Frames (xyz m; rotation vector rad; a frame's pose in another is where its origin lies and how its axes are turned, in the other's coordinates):
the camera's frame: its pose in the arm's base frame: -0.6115 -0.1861 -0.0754 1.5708 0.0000 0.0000
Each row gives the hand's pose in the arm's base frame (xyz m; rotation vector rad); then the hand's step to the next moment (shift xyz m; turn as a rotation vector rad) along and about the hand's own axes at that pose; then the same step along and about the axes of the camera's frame.
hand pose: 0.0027 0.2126 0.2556 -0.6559 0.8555 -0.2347
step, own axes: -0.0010 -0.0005 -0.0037 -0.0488 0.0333 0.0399
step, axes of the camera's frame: -0.0034 -0.0008 0.0016 -0.0032 0.0287 -0.0652
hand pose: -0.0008 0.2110 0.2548 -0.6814 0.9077 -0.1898
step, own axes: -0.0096 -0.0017 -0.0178 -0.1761 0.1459 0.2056
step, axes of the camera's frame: -0.0195 -0.0001 0.0055 0.0332 0.1137 -0.2838
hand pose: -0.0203 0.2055 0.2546 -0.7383 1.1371 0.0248
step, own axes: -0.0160 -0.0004 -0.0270 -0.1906 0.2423 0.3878
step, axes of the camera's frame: -0.0289 0.0077 0.0095 0.1382 0.1144 -0.4618
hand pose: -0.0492 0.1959 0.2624 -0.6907 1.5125 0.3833
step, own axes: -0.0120 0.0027 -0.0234 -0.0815 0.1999 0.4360
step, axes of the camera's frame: -0.0204 0.0131 0.0104 0.2079 0.0110 -0.4397
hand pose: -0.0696 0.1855 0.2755 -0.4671 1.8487 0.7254
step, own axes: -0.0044 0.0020 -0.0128 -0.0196 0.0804 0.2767
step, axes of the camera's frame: -0.0084 0.0080 0.0072 0.1486 -0.0350 -0.2452
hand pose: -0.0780 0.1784 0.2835 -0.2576 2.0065 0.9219
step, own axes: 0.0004 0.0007 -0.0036 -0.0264 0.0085 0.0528
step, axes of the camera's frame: -0.0029 0.0012 0.0019 0.0450 0.0078 -0.0383
